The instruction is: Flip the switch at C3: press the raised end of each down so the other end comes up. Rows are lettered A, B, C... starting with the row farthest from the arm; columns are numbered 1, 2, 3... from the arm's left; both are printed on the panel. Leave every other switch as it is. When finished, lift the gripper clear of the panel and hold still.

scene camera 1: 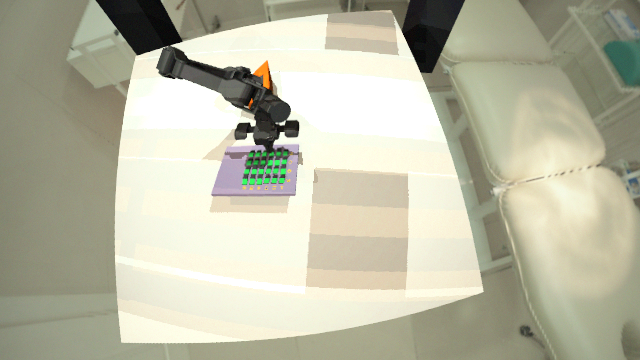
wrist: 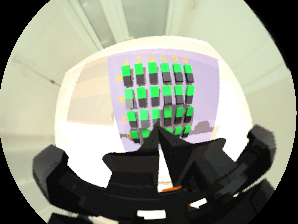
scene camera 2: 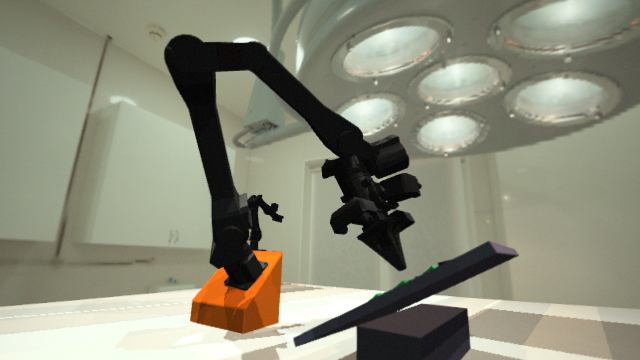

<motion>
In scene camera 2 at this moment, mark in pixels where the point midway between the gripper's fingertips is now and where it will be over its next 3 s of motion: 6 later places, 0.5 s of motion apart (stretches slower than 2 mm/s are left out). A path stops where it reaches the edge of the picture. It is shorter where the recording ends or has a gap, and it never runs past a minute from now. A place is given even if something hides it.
My gripper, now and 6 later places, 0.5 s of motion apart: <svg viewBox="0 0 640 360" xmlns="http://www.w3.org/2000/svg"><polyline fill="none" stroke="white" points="403,269 408,281 407,283 408,285 408,286 408,287 397,242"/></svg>
</motion>
